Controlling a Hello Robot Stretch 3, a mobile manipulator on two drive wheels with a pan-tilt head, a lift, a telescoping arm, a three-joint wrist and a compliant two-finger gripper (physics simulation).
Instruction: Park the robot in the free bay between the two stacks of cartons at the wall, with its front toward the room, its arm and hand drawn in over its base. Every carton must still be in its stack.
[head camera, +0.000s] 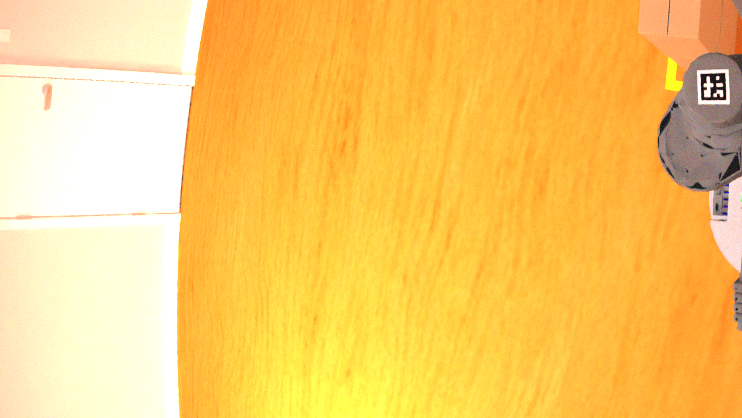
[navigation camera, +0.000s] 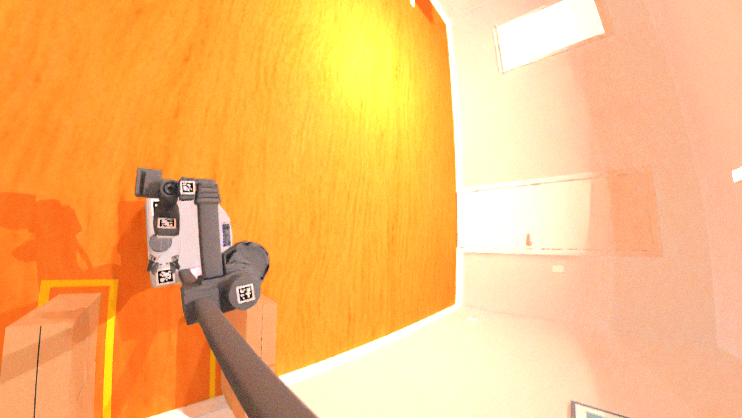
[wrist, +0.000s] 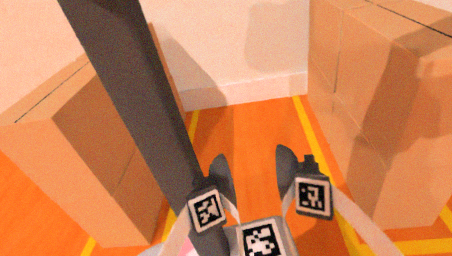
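Pixels of known places: gripper, fingertip midpoint: (navigation camera: 163, 273); robot's base, link origin: (navigation camera: 161, 240).
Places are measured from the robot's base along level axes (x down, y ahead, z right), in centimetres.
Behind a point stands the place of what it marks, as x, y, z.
Observation:
Two tan carton stacks stand upright at the wall, one at the lower left of the navigation view (navigation camera: 67, 358) @[-36.0, 24.0, -26.9] and on the right of the wrist view (wrist: 370, 100), the other partly behind my mast (navigation camera: 267, 327) @[-36.1, -30.7, -36.5] (wrist: 100, 145). One carton stack (head camera: 669, 20) @[-36.1, -29.3, -29.8] shows partly in the head view. Between them is the bay floor (navigation camera: 155, 373) @[-0.1, 8.5, -56.8] (wrist: 260, 130). My white base (navigation camera: 189, 223) @[-16.0, -9.8, 6.3] stands outside the bay mouth. My arm (navigation camera: 210, 233) @[-59.2, -10.4, 3.0] is drawn in across it. My gripper (navigation camera: 164, 261) @[-35.9, 0.3, -8.9] (wrist: 252, 167) @[-35.9, 0.3, -8.9] is open and empty, folded over the base.
Yellow floor lines (head camera: 671, 77) (navigation camera: 110, 342) (wrist: 305, 120) edge the stacks' places. A white door (head camera: 93, 145) @[-60.7, -309.4, -13.2] (navigation camera: 524, 218) @[-87.9, -309.3, -13.4] is in a wall across the wooden floor (head camera: 415, 207) @[-0.1, -124.7, 10.4] (navigation camera: 311, 207) @[0.0, -78.4, 12.0]. Another wall (navigation camera: 415, 368) @[-46.6, -115.9, -98.4] stands beyond the partly hidden stack.

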